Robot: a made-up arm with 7 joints. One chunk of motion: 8 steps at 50 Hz.
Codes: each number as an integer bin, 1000 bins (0 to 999) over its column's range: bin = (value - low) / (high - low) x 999, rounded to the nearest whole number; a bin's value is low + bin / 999 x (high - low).
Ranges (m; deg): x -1.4..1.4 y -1.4..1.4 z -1.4..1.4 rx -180..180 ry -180..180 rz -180..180
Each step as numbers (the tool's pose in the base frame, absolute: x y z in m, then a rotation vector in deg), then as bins.
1 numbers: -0.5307 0.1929 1.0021 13.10 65.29 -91.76
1 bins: 310 568 857 536 681 245
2 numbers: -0.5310 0.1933 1.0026 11.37 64.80 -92.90
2 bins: 310 568 857 531 679 242
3 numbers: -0.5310 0.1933 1.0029 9.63 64.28 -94.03
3 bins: 310 568 857 526 678 239
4 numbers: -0.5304 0.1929 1.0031 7.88 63.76 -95.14
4 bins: 310 568 857 521 676 235
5 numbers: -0.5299 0.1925 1.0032 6.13 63.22 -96.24
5 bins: 310 568 857 517 675 232
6 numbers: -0.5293 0.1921 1.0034 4.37 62.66 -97.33
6 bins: 311 568 857 512 673 229
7 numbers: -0.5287 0.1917 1.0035 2.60 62.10 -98.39
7 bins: 311 568 858 507 672 226
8 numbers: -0.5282 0.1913 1.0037 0.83 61.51 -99.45
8 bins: 311 568 858 502 670 224
